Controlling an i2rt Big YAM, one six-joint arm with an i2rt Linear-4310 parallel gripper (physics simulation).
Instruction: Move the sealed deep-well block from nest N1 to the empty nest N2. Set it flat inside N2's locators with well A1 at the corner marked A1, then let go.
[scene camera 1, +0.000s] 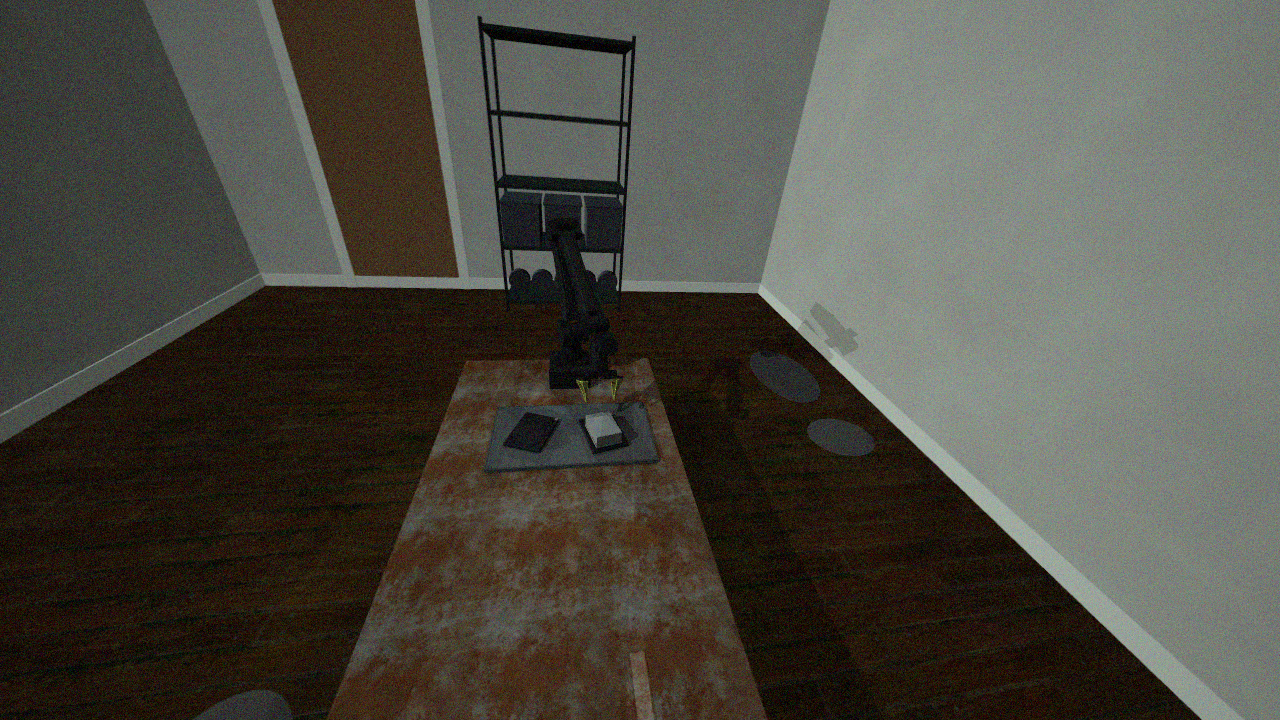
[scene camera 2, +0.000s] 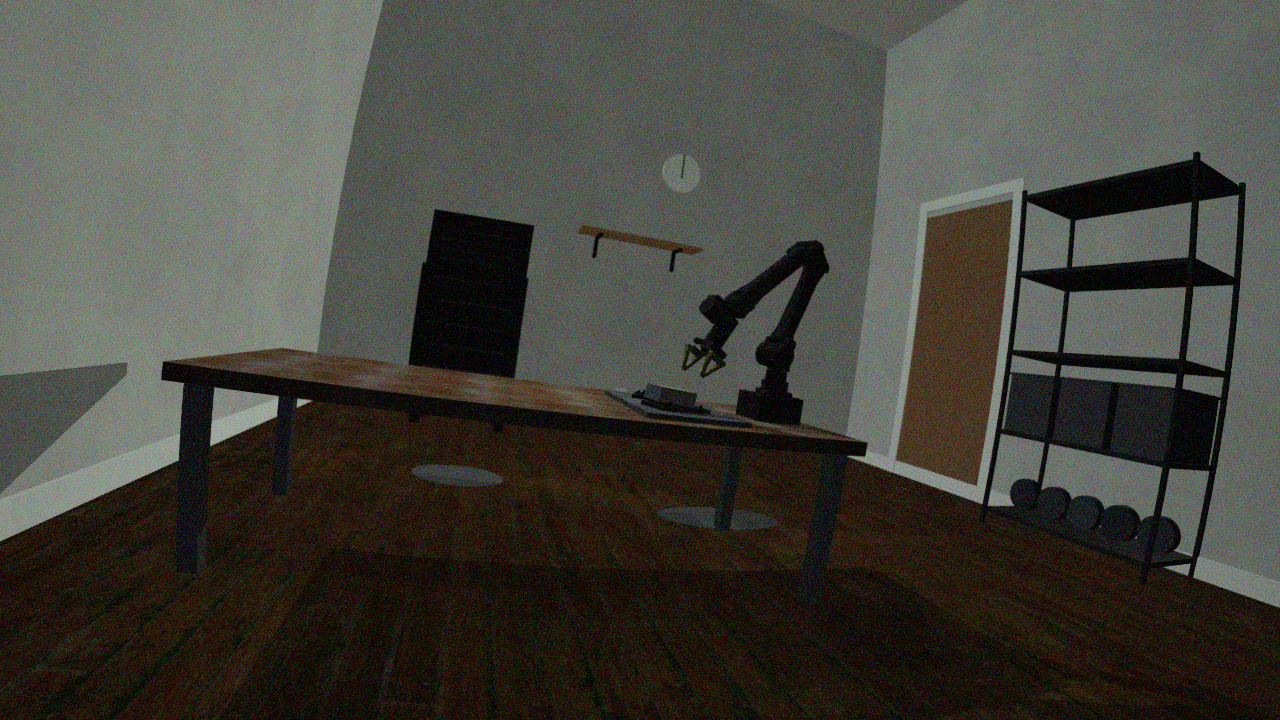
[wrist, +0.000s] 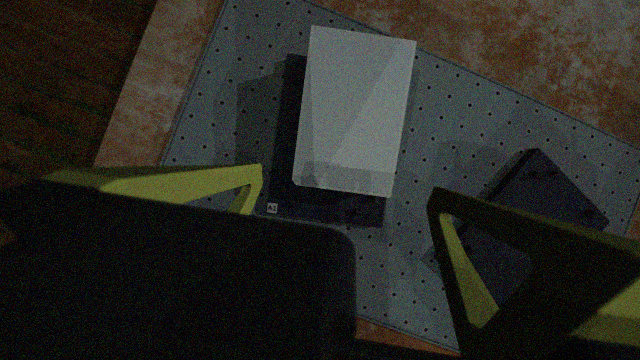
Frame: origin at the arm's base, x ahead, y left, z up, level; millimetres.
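Seen in the pictures: gripper, fingertip midpoint: (scene camera 1: 600, 401) (scene camera 2: 692, 373) (wrist: 343, 185); arm's base, link origin: (scene camera 1: 571, 359) (scene camera 2: 773, 395).
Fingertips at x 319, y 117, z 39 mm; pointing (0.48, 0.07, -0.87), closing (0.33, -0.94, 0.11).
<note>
Pixels of each thing's top centre, then the offset from my fingertips to it. "pt": a spot on its surface instead. Level surfaces: height alone.
- sealed deep-well block, top centre: (wrist: 354, 110) (scene camera 2: 672, 386) (scene camera 1: 603, 422) dy +12, dx +56, dz -45 mm
- small A1 tag, surface spot: (wrist: 271, 207) pt dy +41, dx -51, dz -97 mm
- perforated plate, top centre: (wrist: 412, 191) (scene camera 2: 670, 404) (scene camera 1: 573, 431) dy -86, dx +29, dz -108 mm
- rusty-brown table, surface height: dz -122 mm
The sealed deep-well block (scene camera 1: 604, 431) (scene camera 2: 671, 395) (wrist: 355, 110), pale with a smooth top, rests in a dark nest (wrist: 330, 207) on the grey perforated plate. It looks roughly level and lined up with that nest. A small A1 tag (wrist: 271, 207) shows at the nest's near left corner in the wrist view. The other dark nest (scene camera 1: 531, 431) (wrist: 545, 192) is empty and turned at an angle; a finger partly hides it in the wrist view. No N1 or N2 marking is readable. My gripper (scene camera 1: 599, 399) (scene camera 2: 697, 371) (wrist: 343, 185) is open and empty, above and to the arm-base side of the block.
The perforated plate (scene camera 1: 572, 460) (wrist: 450, 125) lies on the rusty-brown table (scene camera 1: 554, 555) (scene camera 2: 429, 386), near the arm's base (scene camera 1: 563, 374) (scene camera 2: 769, 406). A shelf rack (scene camera 1: 630, 107) (scene camera 2: 1191, 313) with bins stands behind the arm, off the table.
</note>
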